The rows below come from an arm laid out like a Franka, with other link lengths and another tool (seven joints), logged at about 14 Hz.
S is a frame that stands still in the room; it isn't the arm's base.
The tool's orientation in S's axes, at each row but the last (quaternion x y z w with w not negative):
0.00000, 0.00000, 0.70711, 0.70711
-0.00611, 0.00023, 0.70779, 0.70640
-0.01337, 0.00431, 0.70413, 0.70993
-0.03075, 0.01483, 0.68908, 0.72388
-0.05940, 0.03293, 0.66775, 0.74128
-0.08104, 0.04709, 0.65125, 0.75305
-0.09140, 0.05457, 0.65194, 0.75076
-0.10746, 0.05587, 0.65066, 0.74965
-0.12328, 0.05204, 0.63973, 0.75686
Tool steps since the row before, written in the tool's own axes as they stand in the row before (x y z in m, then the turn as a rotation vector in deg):
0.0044, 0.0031, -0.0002, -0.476, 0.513, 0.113
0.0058, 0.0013, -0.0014, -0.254, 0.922, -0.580
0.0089, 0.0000, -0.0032, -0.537, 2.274, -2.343
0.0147, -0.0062, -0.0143, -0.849, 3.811, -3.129
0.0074, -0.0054, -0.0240, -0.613, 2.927, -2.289
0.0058, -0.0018, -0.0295, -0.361, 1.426, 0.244
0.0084, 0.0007, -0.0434, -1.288, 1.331, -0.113
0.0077, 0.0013, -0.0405, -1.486, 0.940, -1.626
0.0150, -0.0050, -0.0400, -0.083, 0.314, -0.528
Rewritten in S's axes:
-0.0031, 0.0044, -0.0002, -0.513, -0.476, 0.113
-0.0013, 0.0058, -0.0015, -0.917, -0.261, -0.585
0.0001, 0.0088, -0.0034, -2.248, -0.577, -2.358
0.0072, 0.0134, -0.0151, -3.782, -0.865, -3.159
0.0069, 0.0036, -0.0245, -2.904, -0.611, -2.318
0.0037, 0.0000, -0.0299, -1.471, -0.109, 0.217
0.0021, -0.0008, -0.0442, -1.497, -1.094, 0.061
0.0021, -0.0019, -0.0411, -1.056, -1.690, -1.329
0.0107, 0.0034, -0.0415, -0.281, -0.166, -0.527

